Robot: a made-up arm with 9 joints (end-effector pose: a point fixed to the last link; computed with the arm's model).
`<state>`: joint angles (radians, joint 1 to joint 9).
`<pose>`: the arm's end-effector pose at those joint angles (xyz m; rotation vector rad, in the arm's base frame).
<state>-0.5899 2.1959 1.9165 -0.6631 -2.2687 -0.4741 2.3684 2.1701 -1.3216</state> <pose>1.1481 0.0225 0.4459 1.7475 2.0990 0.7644</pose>
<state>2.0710 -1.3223 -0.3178 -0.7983 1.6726 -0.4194 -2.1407 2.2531 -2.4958</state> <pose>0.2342 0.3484 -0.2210 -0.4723 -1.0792 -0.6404</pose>
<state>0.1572 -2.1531 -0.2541 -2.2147 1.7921 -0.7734 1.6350 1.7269 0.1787</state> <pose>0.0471 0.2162 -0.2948 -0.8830 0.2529 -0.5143</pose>
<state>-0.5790 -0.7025 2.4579 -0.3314 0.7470 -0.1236 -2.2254 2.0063 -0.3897</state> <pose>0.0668 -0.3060 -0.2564 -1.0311 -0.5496 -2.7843</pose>
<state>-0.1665 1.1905 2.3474 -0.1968 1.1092 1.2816 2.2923 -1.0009 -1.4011</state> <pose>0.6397 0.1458 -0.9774 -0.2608 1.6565 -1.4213</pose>
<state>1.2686 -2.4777 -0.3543 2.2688 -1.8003 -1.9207 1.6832 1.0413 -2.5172</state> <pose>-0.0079 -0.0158 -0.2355 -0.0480 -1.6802 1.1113</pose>
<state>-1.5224 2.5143 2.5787 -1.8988 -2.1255 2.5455 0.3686 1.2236 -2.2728</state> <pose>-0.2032 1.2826 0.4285 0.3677 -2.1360 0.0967</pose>
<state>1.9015 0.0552 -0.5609 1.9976 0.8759 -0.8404 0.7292 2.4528 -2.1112</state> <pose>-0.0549 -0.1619 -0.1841 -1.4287 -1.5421 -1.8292</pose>
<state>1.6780 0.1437 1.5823 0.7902 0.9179 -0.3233 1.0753 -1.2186 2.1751</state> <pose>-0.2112 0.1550 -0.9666 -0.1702 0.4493 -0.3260</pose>
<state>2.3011 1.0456 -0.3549 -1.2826 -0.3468 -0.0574 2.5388 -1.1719 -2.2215</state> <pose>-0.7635 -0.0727 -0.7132 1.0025 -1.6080 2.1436</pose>
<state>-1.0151 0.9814 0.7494 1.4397 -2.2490 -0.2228 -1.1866 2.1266 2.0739</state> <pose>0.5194 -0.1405 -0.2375 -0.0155 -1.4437 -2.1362</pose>
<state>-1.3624 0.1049 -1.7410 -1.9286 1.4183 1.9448 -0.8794 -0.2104 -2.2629</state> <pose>0.5192 0.2213 -0.5647 1.4879 1.2915 -0.9077</pose>
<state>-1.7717 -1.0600 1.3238 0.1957 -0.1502 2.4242 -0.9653 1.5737 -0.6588</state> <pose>-0.2893 -0.0609 -0.6383 -0.2132 -1.1803 0.1258</pose>
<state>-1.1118 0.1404 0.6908 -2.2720 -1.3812 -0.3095 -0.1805 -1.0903 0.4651</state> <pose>0.6545 -0.1737 -0.6637 -0.7239 -0.8364 -2.0601</pose>
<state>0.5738 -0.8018 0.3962 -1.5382 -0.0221 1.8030 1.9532 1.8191 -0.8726</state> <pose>-0.4633 0.1871 -0.3201 0.4721 -1.8407 -1.9834</pose>
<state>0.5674 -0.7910 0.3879 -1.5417 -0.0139 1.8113 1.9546 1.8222 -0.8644</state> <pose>-0.4587 0.1812 -0.3238 0.4762 -1.8386 -1.9879</pose>
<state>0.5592 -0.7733 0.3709 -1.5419 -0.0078 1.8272 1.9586 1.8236 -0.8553</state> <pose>-0.4547 0.1712 -0.3311 0.4878 -1.8406 -1.9872</pose>
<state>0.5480 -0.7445 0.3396 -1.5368 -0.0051 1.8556 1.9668 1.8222 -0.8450</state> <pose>-0.4514 0.1544 -0.3437 0.5112 -1.8491 -1.9780</pose>
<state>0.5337 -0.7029 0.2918 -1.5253 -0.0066 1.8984 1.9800 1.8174 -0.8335</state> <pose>-0.4478 0.1297 -0.3616 0.5479 -1.8643 -1.9588</pose>
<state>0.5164 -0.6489 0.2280 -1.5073 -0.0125 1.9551 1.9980 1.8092 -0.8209</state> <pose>-0.4423 0.0969 -0.3832 0.5972 -1.8843 -1.9296</pose>
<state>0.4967 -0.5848 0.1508 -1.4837 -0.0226 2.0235 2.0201 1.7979 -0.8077</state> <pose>-0.4332 0.0575 -0.4055 0.6552 -1.9065 -1.8915</pose>
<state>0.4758 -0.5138 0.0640 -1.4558 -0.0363 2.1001 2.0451 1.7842 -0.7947</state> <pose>-0.4193 0.0140 -0.4255 0.7167 -1.9287 -1.8462</pose>
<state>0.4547 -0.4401 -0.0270 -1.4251 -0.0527 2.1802 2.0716 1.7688 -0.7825</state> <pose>-0.4005 -0.0301 -0.4403 0.7762 -1.9491 -1.7968</pose>
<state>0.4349 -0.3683 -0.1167 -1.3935 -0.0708 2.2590 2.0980 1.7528 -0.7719</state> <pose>-0.3785 -0.0710 -0.4487 0.8283 -1.9675 -1.7467</pose>
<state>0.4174 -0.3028 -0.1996 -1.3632 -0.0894 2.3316 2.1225 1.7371 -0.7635</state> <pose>-0.3556 -0.1057 -0.4510 0.8700 -1.9839 -1.6989</pose>
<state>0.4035 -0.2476 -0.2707 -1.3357 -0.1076 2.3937 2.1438 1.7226 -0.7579</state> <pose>-0.3348 -0.1327 -0.4487 0.9001 -1.9988 -1.6564</pose>
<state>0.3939 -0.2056 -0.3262 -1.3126 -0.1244 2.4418 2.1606 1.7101 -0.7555</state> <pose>-0.3185 -0.1518 -0.4444 0.9195 -2.0121 -1.6207</pose>
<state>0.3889 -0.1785 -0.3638 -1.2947 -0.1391 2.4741 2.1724 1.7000 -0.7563</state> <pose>-0.3081 -0.1638 -0.4400 0.9301 -2.0231 -1.5932</pose>
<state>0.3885 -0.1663 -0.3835 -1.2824 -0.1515 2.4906 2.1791 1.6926 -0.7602</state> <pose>-0.3041 -0.1699 -0.4370 0.9337 -2.0318 -1.5737</pose>
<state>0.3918 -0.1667 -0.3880 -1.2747 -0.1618 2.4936 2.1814 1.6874 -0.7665</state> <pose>-0.3058 -0.1718 -0.4357 0.9329 -2.0377 -1.5610</pose>
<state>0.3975 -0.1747 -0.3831 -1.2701 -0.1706 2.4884 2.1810 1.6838 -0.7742</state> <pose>-0.3110 -0.1711 -0.4358 0.9294 -2.0421 -1.5527</pose>
